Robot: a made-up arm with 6 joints.
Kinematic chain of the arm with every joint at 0, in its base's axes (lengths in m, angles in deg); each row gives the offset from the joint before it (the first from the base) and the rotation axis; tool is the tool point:
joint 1: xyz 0 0 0.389 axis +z
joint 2: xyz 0.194 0 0 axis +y
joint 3: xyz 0 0 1.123 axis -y
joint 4: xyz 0 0 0.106 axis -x
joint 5: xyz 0.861 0 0 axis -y
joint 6: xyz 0.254 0 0 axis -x
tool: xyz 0 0 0
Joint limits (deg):
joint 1: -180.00..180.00
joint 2: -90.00..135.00
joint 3: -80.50..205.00
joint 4: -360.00..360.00
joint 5: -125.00..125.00
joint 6: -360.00..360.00
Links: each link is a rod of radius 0.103 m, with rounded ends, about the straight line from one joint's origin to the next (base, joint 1, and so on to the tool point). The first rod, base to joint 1, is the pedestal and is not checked.
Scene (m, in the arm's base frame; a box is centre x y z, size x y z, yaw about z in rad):
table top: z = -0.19
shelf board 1: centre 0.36 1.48 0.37 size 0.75 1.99 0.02 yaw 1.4
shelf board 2: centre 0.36 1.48 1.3 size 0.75 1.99 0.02 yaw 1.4
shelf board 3: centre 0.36 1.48 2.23 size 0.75 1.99 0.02 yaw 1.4
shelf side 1: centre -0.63 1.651 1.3 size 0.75 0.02 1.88 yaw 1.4
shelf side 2: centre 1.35 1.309 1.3 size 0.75 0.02 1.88 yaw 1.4
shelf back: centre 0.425 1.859 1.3 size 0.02 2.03 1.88 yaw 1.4
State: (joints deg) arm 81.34 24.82 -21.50 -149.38 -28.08 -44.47
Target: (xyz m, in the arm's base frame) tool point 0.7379 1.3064 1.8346
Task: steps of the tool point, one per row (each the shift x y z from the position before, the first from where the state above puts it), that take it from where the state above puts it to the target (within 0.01 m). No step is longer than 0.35 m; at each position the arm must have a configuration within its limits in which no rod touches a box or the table.
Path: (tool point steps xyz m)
1: -0.0465 -0.2430 0.0504
2: -0.0439 -0.2555 0.0006
3: -0.0401 -0.2571 -0.0512
4: 0.1738 0.1151 0.2380
5: 0.1824 0.0154 0.2695
6: 0.1498 -0.0808 0.2829
7: 0.0813 -0.1567 0.2765
8: 0.0841 0.2918 0.0360
9: 0.0213 0.3200 -0.0359

